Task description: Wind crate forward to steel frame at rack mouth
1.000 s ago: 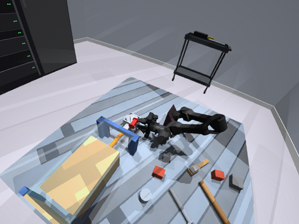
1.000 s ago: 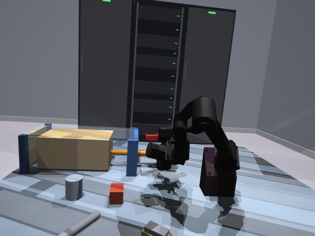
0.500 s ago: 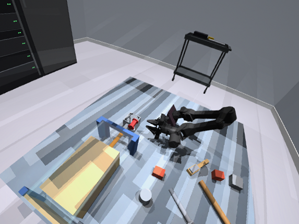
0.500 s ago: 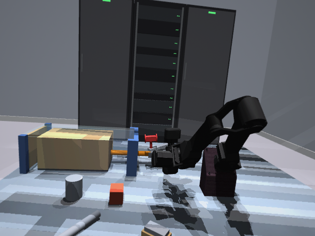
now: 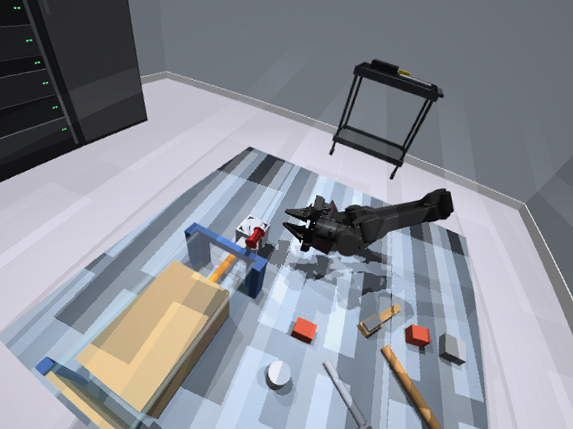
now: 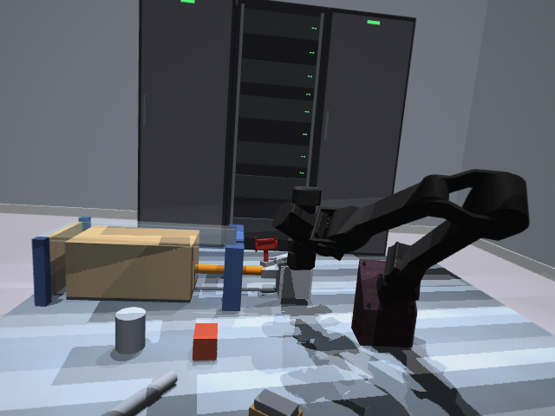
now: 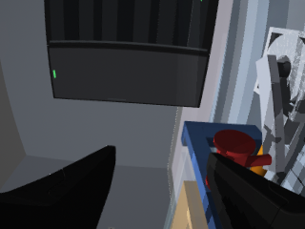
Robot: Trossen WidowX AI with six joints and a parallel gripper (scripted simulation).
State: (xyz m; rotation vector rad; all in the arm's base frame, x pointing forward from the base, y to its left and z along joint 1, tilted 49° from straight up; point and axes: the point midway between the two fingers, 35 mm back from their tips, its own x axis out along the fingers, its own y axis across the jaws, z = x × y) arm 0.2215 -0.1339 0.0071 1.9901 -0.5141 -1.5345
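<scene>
My gripper tip is now 3 cm short of the crank handle, 8 cm to the left of it and 12 cm above it. The rest, counted from my gripper tip: red knob 6 cm ahead, 5 cm to the right, 9 cm below; then grey winch 4 cm behind, 13 cm to the right, 20 cm below; then frame 13 cm ahead, 10 cm to the right, 13 cm below.
</scene>
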